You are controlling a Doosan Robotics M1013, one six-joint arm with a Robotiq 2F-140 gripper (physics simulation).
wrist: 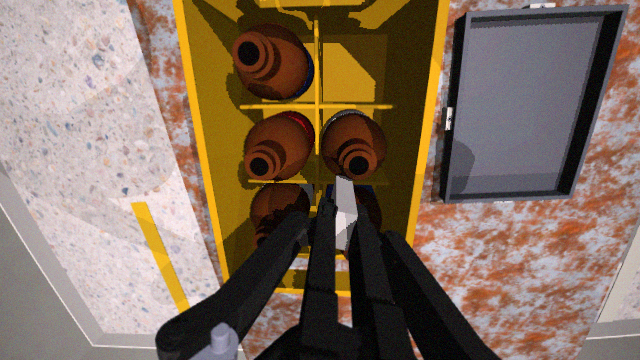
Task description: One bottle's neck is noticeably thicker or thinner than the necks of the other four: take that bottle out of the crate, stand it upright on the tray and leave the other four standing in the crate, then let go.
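Places are measured from the arm's base along level axes (x right, y ahead, z up), in metres.
Pixels of known places: gripper, fingertip midpoint: (340, 190).
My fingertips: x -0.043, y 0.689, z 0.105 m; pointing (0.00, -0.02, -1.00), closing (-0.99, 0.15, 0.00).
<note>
For each thing: its top centre in the pictures, then the offset to it from my fingertips. "spot": a spot on its surface instead. Level surfaces: height alone.
- yellow crate at a spot on its surface: (201, 140) spot: dx +0.118, dy -0.047, dz +0.028 m
- top left bottle at its top centre: (248, 53) dx +0.079, dy -0.114, dz +0.016 m
- red-labelled middle left bottle at its top centre: (259, 166) dx +0.074, dy -0.024, dz +0.016 m
- white-labelled middle right bottle at its top centre: (358, 165) dx -0.013, dy -0.031, dz +0.016 m
- lower left bottle at its top centre: (265, 243) dx +0.072, dy +0.058, dz +0.016 m
- blue-labelled lower right bottle at its top centre: (356, 253) dx -0.021, dy +0.060, dz +0.016 m
- dark grey tray at a spot on its surface: (530, 100) spot: dx -0.260, dy -0.096, dz -0.142 m
- rust-and-grey mottled surface at its surface level: dz -0.147 m
The yellow crate (201, 140) holds five upright brown bottles; its top right compartment is empty. The top left bottle (280, 65), blue-labelled, has a neck that looks thicker than those of the red-labelled middle left bottle (286, 142) and the white-labelled middle right bottle (357, 132). The lower left bottle (277, 200) and blue-labelled lower right bottle (371, 212) are partly hidden by my gripper, so their necks are unclear. My gripper (340, 190) is shut and empty, over the lower part of the crate in view. The dark grey tray (530, 100) at the right holds no bottle.
Yellow dividers (316, 60) separate the crate's compartments. The crate and tray rest on a rust-and-grey mottled surface (500, 260). A speckled pale surface (90, 125) lies at the left, with a yellow strip (157, 250) on it. The tray's raised rim faces the crate across a narrow gap.
</note>
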